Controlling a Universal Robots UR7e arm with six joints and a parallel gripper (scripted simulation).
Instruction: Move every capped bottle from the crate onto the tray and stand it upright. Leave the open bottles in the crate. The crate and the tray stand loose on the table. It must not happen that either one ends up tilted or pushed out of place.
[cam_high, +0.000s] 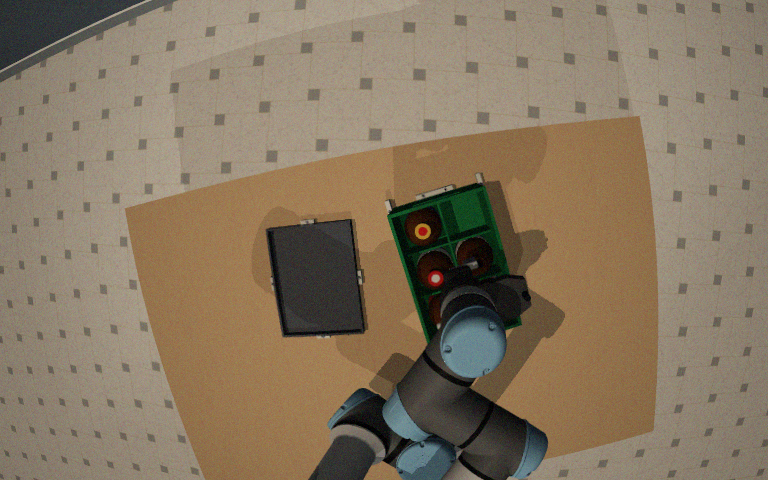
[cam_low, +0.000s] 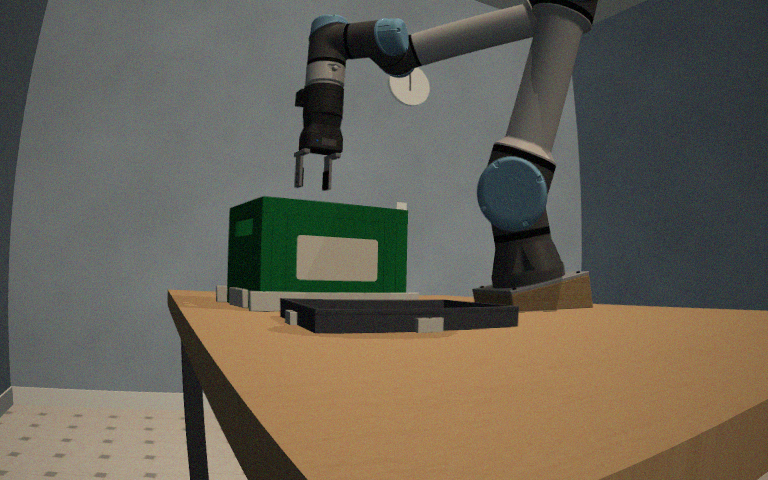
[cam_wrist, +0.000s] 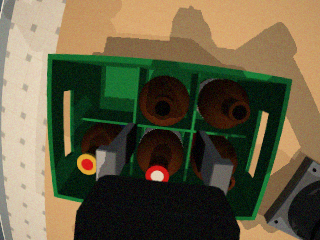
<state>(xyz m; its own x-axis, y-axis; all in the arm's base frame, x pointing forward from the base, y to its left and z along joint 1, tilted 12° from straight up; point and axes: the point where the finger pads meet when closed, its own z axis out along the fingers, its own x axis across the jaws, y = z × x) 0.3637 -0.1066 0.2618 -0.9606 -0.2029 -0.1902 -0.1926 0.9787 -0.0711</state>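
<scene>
My hand is 10 mm past the red-capped bottle, 70 mm to the right of it and 150 mm above it. From my hand the other things lie so: dark grey tray: 20 mm behind, 330 mm to the left, 220 mm below; green crate: 20 mm to the left, 150 mm below; open bottle: 90 mm behind, 50 mm to the left, 150 mm below.
</scene>
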